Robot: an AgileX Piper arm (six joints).
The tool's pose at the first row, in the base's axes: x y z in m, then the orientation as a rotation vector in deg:
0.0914, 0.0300, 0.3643, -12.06, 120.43, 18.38
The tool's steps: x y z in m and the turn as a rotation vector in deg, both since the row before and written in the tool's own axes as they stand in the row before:
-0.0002, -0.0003, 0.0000, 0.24, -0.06, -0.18
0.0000, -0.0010, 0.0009, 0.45, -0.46, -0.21
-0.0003, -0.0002, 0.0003, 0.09, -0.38, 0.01
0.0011, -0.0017, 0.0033, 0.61, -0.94, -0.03
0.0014, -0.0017, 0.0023, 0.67, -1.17, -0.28
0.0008, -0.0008, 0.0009, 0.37, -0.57, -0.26
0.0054, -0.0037, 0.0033, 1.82, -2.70, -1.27
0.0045, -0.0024, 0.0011, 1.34, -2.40, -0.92
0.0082, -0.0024, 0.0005, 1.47, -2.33, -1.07
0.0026, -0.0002, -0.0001, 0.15, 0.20, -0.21
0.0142, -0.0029, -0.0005, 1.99, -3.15, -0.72
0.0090, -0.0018, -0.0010, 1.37, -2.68, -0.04
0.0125, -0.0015, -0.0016, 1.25, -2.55, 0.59
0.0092, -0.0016, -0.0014, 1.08, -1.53, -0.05
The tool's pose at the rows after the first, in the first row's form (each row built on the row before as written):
0.0916, 0.0297, 0.3644, -12.09, 120.37, 18.02
0.0926, 0.0290, 0.3638, -11.95, 119.93, 17.44
0.0931, 0.0289, 0.3639, -11.81, 119.57, 17.37
0.0957, 0.0282, 0.3611, -11.30, 118.70, 16.76
0.0974, 0.0272, 0.3586, -10.97, 117.57, 15.95
0.0980, 0.0267, 0.3574, -10.91, 117.01, 15.43
0.0992, 0.0239, 0.3507, -10.62, 114.32, 12.92
0.0988, 0.0217, 0.3460, -10.33, 111.92, 11.13
0.0967, 0.0192, 0.3381, -10.11, 109.56, 9.13
0.0958, 0.0189, 0.3357, -10.23, 109.74, 8.83
0.0911, 0.0153, 0.3225, -9.25, 106.60, 6.65
0.0879, 0.0129, 0.3142, -8.12, 103.96, 5.52
0.0836, 0.0106, 0.3025, -6.53, 101.49, 4.95
0.0806, 0.0086, 0.2938, -5.70, 99.98, 4.03

